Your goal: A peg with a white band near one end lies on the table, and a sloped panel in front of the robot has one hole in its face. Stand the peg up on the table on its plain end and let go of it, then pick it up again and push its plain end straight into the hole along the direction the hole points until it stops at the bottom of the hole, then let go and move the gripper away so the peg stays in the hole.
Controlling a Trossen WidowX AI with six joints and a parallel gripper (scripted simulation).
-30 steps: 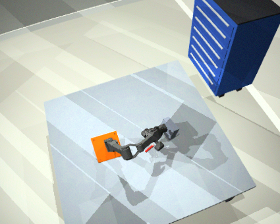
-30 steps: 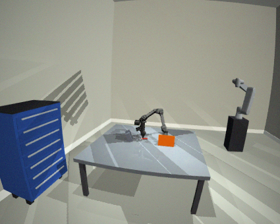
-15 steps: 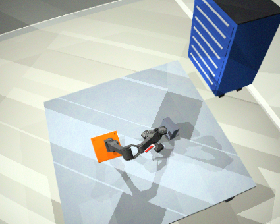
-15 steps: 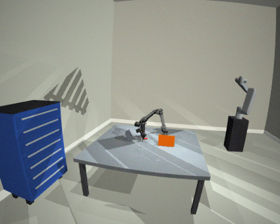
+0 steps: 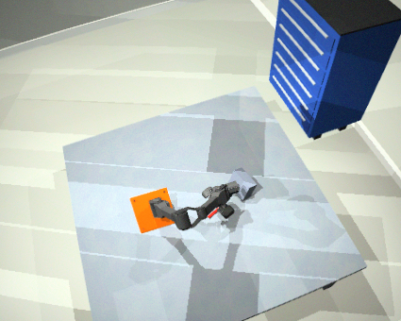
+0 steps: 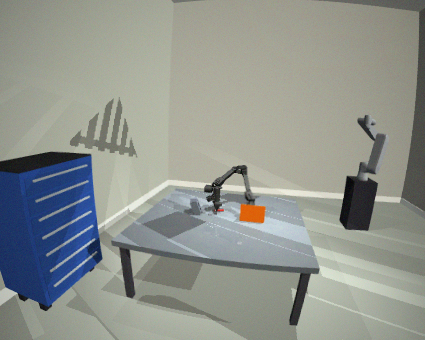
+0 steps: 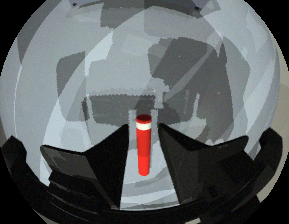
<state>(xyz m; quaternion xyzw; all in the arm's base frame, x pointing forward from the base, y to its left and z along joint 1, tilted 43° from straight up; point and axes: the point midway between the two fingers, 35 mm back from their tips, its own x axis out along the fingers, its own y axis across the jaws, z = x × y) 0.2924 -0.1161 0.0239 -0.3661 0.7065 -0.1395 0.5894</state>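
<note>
The peg is 10 mm behind my gripper tip. The rest, counted from my gripper tip: panel (160 mm ahead, 70 mm to the left, 50 mm above).
</note>
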